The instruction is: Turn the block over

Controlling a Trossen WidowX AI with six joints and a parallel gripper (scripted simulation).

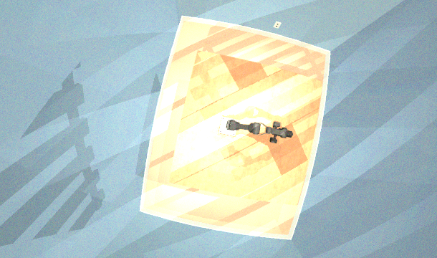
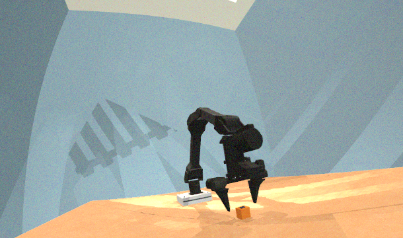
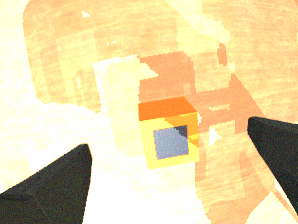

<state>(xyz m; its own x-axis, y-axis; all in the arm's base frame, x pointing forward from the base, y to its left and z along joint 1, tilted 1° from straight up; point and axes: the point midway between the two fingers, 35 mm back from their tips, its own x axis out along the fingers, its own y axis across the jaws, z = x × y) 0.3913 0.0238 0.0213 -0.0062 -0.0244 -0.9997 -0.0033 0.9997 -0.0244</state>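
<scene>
My gripper tip is now 10 mm above the orange block.
</scene>
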